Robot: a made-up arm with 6 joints.
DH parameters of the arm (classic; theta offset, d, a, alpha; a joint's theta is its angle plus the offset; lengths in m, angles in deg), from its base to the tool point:
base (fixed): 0 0 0 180
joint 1: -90 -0.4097 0.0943 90
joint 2: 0 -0.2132 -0.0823 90
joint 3: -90 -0.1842 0.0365 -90
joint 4: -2.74 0 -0.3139 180
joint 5: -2.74 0.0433 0.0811 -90
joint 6: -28.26 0 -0.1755 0
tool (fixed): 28.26 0.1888 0 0
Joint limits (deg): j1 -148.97..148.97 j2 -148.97..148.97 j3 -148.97..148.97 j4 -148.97..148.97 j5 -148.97..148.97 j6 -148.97..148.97
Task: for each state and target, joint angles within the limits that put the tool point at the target. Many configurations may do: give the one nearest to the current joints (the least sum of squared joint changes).
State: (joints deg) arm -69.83 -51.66 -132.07 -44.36 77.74 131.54
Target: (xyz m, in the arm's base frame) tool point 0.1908 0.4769 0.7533
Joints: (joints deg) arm -34.35 -82.13 -139.79 -16.39 75.15 141.10
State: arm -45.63 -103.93 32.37 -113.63 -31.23 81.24
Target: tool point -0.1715 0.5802 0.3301
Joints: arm -39.20 -115.07 23.52 -99.84 -51.96 78.91
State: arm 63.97 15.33 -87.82 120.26 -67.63 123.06
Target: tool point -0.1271 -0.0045 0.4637
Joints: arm 84.37 38.84 -91.58 119.61 -56.54 111.77
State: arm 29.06 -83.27 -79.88 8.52 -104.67 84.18
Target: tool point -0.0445 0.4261 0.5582
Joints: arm -3.72 -103.17 -85.28 0.83 -129.75 109.54
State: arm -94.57 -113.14 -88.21 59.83 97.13 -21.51
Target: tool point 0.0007 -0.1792 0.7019
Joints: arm -134.22 -119.48 -38.69 14.28 96.53 0.90
